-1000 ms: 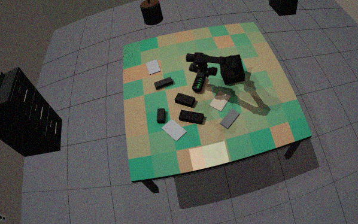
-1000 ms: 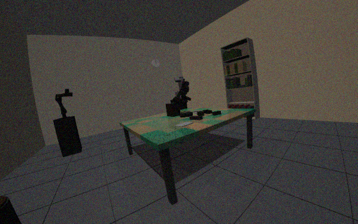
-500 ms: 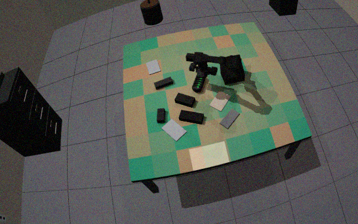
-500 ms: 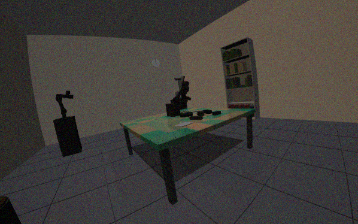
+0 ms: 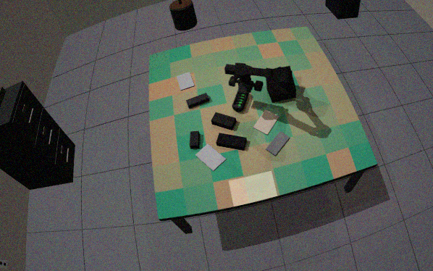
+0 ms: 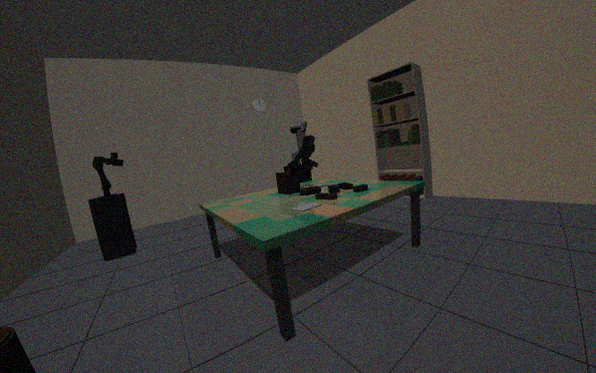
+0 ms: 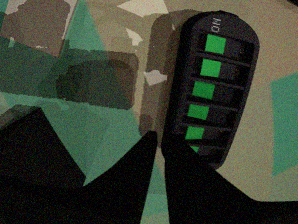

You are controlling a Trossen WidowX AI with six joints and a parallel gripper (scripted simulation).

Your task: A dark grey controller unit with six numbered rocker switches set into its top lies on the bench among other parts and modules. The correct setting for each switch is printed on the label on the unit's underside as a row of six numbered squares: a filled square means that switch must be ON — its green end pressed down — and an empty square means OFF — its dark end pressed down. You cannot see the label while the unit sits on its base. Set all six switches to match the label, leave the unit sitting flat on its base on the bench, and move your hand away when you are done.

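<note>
My gripper tip is 170 mm short of the module, 90 mm to the right of it and 90 mm above it.
</note>
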